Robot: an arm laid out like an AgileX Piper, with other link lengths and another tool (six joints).
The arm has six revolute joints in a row. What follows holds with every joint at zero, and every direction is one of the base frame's.
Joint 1 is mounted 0.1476 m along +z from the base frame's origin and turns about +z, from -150 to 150 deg.
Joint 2 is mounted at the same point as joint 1 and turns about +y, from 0 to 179.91 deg.
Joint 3 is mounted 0.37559 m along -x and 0.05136 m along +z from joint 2 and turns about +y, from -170 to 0 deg.
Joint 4 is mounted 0.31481 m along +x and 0.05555 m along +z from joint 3 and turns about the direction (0.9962, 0, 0.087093), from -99.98 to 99.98 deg.
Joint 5 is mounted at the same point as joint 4 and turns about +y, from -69.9 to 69.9 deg.
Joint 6 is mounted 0.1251 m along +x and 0.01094 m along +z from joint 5 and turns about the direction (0.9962, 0, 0.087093), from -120 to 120 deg.
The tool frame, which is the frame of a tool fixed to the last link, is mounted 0.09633 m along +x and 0.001 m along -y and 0.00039 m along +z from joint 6; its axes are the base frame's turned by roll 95.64, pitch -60.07 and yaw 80.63 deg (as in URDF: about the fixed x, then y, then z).
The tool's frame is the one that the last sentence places.
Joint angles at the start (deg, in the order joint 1, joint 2, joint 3, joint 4, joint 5, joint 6): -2.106, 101.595, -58.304, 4.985, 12.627, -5.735
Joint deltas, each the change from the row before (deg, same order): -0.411, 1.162, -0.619, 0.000, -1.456, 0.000; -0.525, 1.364, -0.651, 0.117, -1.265, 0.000; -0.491, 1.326, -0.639, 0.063, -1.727, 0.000; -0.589, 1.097, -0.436, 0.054, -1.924, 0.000; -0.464, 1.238, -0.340, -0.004, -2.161, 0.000; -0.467, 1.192, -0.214, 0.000, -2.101, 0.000; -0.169, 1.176, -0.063, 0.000, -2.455, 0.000; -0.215, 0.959, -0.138, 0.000, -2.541, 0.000; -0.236, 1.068, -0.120, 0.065, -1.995, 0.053
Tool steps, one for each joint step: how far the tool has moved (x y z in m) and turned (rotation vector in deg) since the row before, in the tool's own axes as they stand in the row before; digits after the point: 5 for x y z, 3 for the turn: 0.00281, 0.00617, 0.00717, -0.738, 0.588, 0.447; 0.00089, 0.00603, 0.00894, -0.561, 0.260, 0.622; 0.00227, 0.00681, 0.00857, -0.849, 0.658, 0.582; 0.00155, 0.00775, 0.00730, -1.032, 0.802, 0.667; 0.00118, 0.00622, 0.00850, -1.015, 0.823, 0.505; -0.00011, 0.00551, 0.00842, -0.948, 0.699, 0.491; 0.00110, 0.00291, 0.00816, -0.941, 0.974, 0.269; 0.00261, 0.00454, 0.00625, -1.164, 1.277, 0.329; -0.00026, 0.00280, 0.00728, -0.786, 0.711, 0.395
